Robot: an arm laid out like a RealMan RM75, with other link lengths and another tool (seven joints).
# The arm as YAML. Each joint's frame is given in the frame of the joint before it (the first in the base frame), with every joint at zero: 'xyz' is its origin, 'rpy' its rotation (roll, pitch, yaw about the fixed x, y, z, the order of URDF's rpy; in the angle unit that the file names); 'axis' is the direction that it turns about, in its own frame. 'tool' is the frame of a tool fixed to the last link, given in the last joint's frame.
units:
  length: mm
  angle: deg
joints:
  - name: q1
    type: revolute
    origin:
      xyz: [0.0, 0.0, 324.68]
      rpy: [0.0, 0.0, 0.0]
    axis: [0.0, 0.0, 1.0]
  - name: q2
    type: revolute
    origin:
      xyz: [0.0, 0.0, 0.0]
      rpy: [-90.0, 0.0, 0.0]
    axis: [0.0, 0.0, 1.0]
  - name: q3
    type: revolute
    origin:
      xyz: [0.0, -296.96, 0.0]
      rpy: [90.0, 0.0, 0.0]
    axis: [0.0, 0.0, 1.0]
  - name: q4
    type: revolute
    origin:
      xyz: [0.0, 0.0, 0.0]
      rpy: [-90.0, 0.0, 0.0]
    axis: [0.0, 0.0, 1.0]
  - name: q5
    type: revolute
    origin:
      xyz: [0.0, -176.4, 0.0]
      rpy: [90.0, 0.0, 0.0]
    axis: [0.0, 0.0, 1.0]
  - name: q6
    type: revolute
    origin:
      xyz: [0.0, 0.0, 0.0]
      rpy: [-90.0, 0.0, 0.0]
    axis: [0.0, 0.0, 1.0]
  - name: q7
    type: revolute
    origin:
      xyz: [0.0, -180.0, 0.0]
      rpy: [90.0, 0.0, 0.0]
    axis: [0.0, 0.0, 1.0]
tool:
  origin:
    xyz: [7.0, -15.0, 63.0]
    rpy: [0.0, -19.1, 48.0]
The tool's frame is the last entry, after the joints.
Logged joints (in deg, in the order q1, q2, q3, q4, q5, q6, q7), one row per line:
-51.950 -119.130 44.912 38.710 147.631 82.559 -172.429
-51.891 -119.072 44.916 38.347 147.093 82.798 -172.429
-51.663 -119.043 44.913 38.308 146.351 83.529 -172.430
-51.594 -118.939 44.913 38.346 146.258 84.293 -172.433
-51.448 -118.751 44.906 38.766 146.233 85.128 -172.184
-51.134 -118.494 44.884 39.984 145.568 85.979 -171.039
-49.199 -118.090 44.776 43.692 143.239 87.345 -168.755
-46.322 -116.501 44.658 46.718 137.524 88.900 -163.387
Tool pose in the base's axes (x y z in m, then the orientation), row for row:
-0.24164 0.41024 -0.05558 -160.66 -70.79 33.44
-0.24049 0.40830 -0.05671 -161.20 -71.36 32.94
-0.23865 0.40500 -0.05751 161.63 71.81 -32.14
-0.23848 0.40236 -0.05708 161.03 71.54 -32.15
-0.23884 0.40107 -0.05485 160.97 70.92 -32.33
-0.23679 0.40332 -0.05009 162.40 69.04 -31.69
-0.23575 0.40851 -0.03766 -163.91 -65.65 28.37
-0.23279 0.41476 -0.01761 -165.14 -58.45 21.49
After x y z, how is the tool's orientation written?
As a rotation vector, in degrees.
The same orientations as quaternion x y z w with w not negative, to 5 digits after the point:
-0.89889 -0.39607 0.18710 0.01116
-0.89884 -0.39790 0.18367 0.00576
0.89914 0.39947 -0.17879 0.00209
0.89900 0.39940 -0.17949 0.00772
0.90000 0.39652 -0.18076 0.01006
0.90578 0.38507 -0.17675 0.00620
-0.91651 -0.36708 0.15863 0.01018
-0.93524 -0.33102 0.12170 0.03061

